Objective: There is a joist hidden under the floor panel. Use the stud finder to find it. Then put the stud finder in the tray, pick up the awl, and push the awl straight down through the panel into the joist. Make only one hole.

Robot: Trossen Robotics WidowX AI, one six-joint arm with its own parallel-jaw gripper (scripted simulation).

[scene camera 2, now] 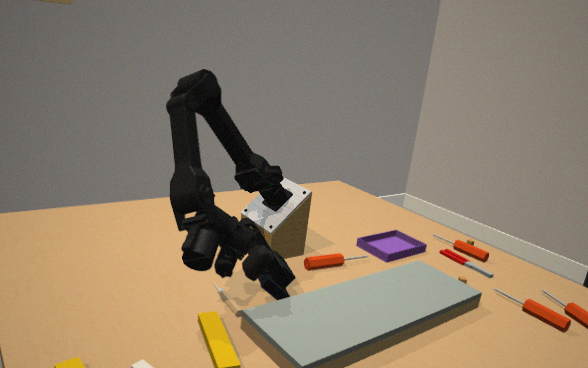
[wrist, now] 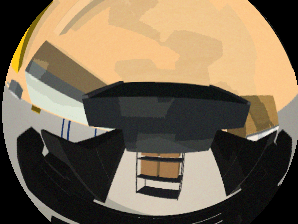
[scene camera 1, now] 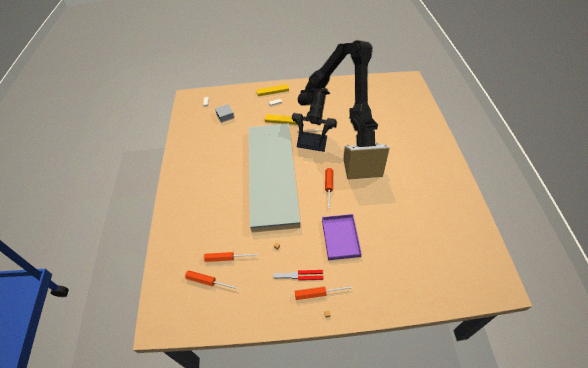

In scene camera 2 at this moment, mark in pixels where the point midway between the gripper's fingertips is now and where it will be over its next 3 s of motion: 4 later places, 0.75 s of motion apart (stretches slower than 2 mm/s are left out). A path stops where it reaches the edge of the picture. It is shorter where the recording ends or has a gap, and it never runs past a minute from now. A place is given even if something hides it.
My gripper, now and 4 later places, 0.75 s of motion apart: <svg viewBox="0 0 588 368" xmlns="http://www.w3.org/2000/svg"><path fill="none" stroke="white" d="M279 266L276 269L269 263L272 252L264 264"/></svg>
